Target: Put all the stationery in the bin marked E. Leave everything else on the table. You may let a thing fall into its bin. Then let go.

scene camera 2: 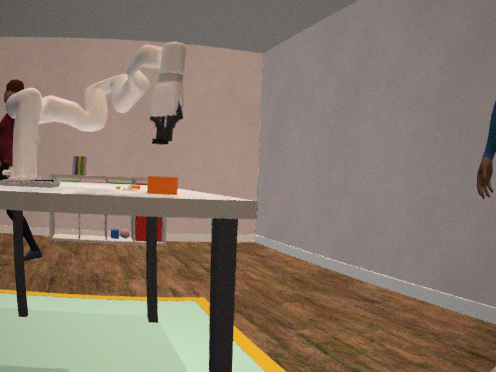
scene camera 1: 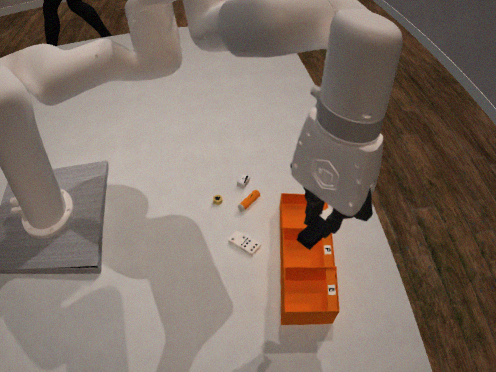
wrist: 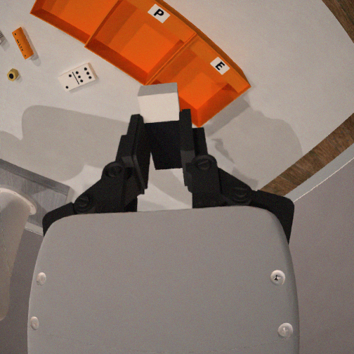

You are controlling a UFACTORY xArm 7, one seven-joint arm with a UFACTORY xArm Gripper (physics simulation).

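Seen in the pictures: gripper, fingertip midpoint: (scene camera 2: 163,140) (scene camera 1: 320,225); arm's base at its link origin: (scene camera 2: 24,180) (scene camera 1: 48,214).
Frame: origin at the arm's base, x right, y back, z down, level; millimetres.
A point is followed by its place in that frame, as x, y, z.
My gripper (scene camera 1: 325,223) {135, -481, -135} (scene camera 2: 163,136) {135, -481, -135} (wrist: 163,128) is shut on a black-sleeved eraser (scene camera 1: 311,238) {159, -463, -138} (wrist: 165,145), held high above the table. The eraser's white end overlaps the edge of bin E (scene camera 1: 305,296) {166, -479, 10} (wrist: 196,95) in the wrist view. Bin E is the end compartment of the orange tray, and its visible inside holds no object. A small grey-white pencil sharpener (scene camera 1: 243,180) {-92, -394, 5} lies on the table. Near it lie an orange cylinder (scene camera 1: 249,200) {-39, -402, 3} (wrist: 22,43), a yellow nut (scene camera 1: 217,199) {-47, -345, 9} (wrist: 13,75) and a white domino (scene camera 1: 245,243) {53, -390, 9} (wrist: 77,76).
Bin P (scene camera 1: 304,256) {85, -487, 9} (wrist: 131,47) adjoins bin E, with another compartment beyond it. The tray's orange side wall (scene camera 2: 162,185) {216, -478, -7} shows near the table edge in scene camera 2. The arm stands on a grey base plate (scene camera 1: 82,220) {17, -88, -5}.
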